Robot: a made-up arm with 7 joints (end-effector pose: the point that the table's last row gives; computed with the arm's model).
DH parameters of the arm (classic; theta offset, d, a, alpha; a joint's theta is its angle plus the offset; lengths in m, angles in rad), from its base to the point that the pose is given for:
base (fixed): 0.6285 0 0.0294 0
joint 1: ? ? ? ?
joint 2: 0 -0.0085 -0.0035 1.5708
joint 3: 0 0.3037 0.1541 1.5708
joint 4: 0 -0.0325 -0.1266 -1.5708
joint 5: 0 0.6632 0.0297 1.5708
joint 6: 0 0.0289 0.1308 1.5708
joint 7: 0.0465 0 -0.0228 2.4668
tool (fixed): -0.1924 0.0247 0 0
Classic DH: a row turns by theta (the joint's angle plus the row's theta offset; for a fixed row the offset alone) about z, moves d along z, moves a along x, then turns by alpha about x.
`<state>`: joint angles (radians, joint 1 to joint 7).
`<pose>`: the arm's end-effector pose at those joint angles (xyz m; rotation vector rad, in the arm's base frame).
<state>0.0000 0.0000 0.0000 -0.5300 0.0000 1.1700 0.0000</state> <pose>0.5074 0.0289 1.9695 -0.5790 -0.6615 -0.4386</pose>
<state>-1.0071 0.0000 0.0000 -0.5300 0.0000 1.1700 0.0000</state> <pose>0.2920 -0.3854 1.9695 -0.8940 -0.3246 -1.3743</pose>
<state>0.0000 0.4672 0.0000 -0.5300 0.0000 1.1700 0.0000</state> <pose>0.9090 0.0289 1.6465 -0.6535 -0.2147 -0.2877</pose>
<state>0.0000 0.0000 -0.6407 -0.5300 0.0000 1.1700 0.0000</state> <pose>0.4240 -0.2629 1.9695 -0.7891 -0.4639 -1.0356</pose>
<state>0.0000 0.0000 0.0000 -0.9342 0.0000 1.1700 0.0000</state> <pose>0.7570 0.0289 1.7842 -0.6449 -0.2750 -0.3085</pose>
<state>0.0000 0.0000 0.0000 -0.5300 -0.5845 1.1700 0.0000</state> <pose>0.4937 0.0009 1.9775 -1.0344 -0.5803 -0.8181</pose>
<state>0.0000 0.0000 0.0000 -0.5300 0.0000 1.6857 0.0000</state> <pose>0.4580 0.0289 1.9964 -0.4663 -1.1531 -0.5951</pose>
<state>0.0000 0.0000 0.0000 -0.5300 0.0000 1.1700 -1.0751</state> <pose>0.5051 0.0008 1.9678 -0.8233 -0.9832 0.6063</pose>
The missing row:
joint 1: -0.6285 0.9642 0.0057 -1.5708
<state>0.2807 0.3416 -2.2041 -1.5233 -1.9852 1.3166 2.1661</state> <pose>-0.1149 -0.8377 1.6365 1.5238 0.2463 0.5397</pose>
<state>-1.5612 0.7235 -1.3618 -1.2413 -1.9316 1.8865 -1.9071</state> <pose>-0.7758 -0.6517 1.3374 1.0288 1.8513 0.4602</pose>
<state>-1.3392 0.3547 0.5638 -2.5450 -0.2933 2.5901 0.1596</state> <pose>0.5385 -0.3649 0.6072 -0.5577 0.3877 -0.7979</pose>
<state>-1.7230 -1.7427 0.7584 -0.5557 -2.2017 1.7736 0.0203</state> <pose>0.5143 1.0059 1.0733 1.0162 0.4356 0.6582</pose>
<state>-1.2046 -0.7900 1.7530 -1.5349 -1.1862 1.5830 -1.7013</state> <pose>0.6965 0.7851 1.1939 -2.2778 0.6166 1.9602</pose>
